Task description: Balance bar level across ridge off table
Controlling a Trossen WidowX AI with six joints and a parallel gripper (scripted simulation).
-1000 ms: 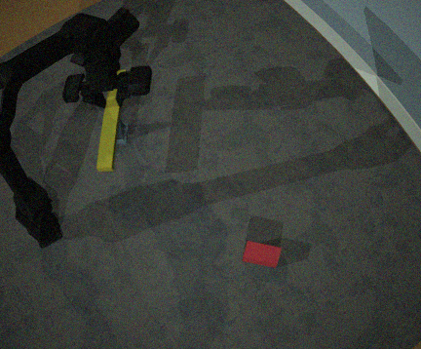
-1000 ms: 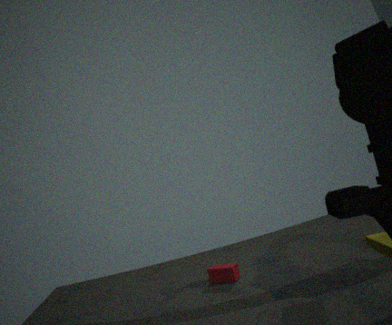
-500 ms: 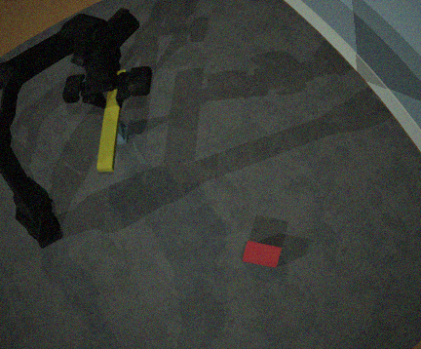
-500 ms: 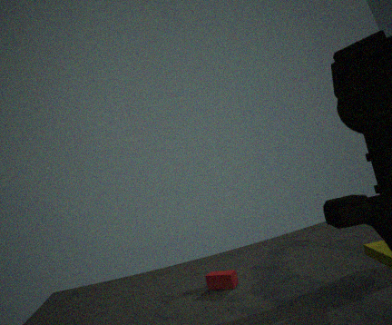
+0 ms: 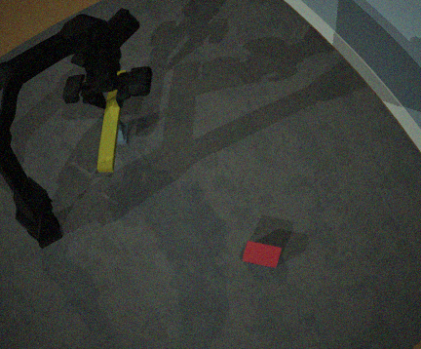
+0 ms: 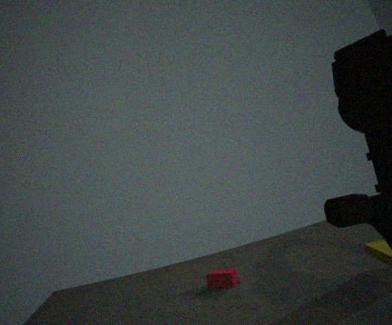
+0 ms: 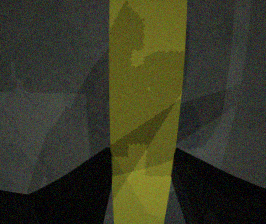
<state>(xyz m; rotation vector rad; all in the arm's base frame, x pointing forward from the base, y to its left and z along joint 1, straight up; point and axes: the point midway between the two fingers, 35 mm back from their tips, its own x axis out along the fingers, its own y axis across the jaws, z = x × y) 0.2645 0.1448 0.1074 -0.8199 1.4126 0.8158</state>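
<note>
Right now the yellow bar is 1 cm behind my gripper tip and 2 cm to the right of it. The rest, counted from my gripper tip: red block 11 cm ahead, 41 cm to the right, 6 cm below.
</note>
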